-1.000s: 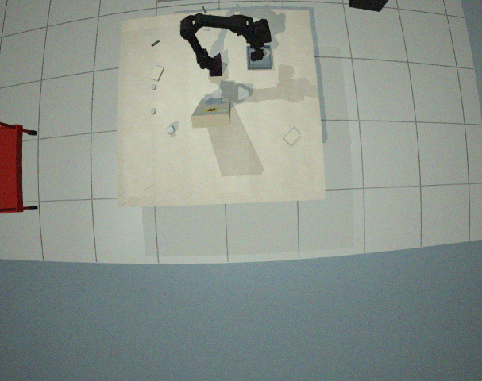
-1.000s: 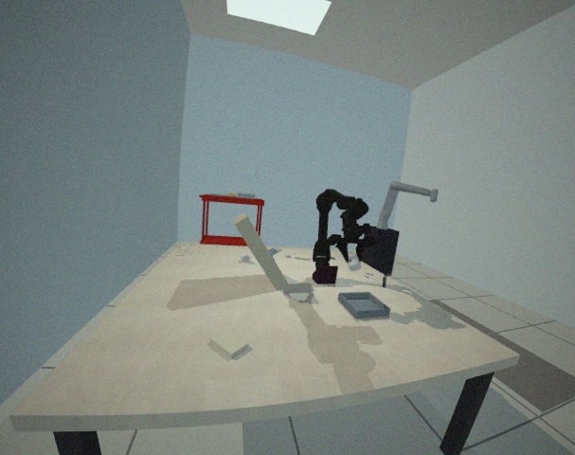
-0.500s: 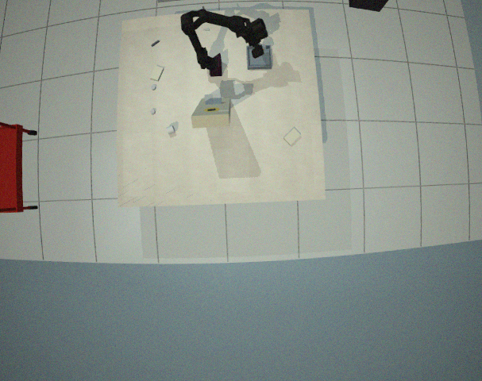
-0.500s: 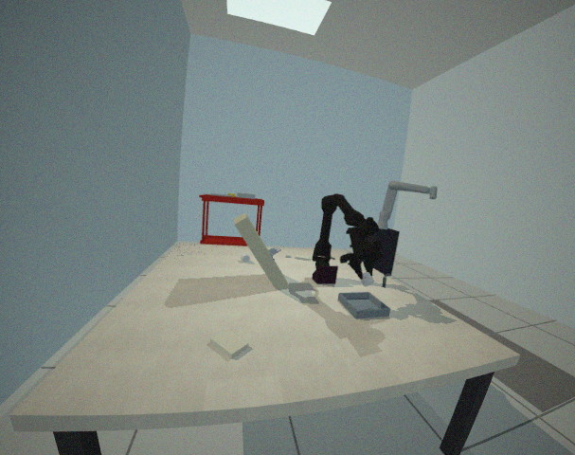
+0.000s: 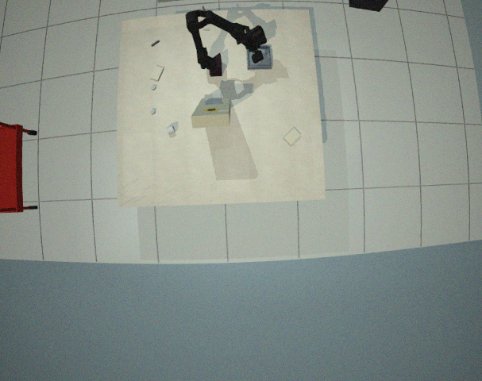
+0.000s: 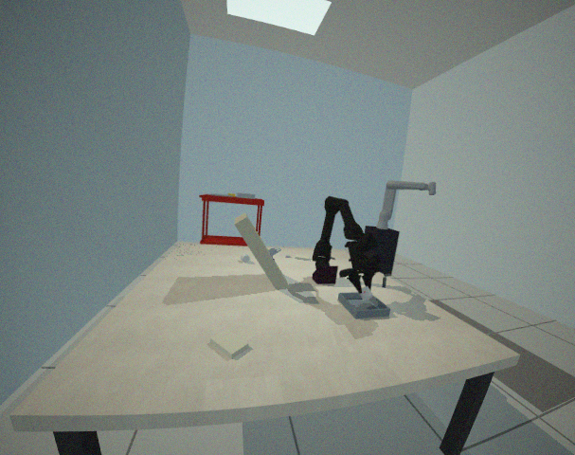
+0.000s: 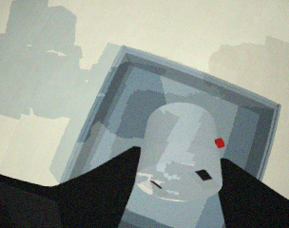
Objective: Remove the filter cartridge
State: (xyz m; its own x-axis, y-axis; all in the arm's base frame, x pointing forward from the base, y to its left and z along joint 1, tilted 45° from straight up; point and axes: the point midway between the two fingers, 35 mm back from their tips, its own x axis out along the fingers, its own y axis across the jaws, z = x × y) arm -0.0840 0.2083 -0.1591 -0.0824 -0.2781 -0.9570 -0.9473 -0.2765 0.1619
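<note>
Right now the filter cartridge is right at my gripper tip. From my gripper tip the other things lie so: service panel (410 mm ahead, 250 mm to the right, 80 mm above); grey tray (60 mm below).
</note>
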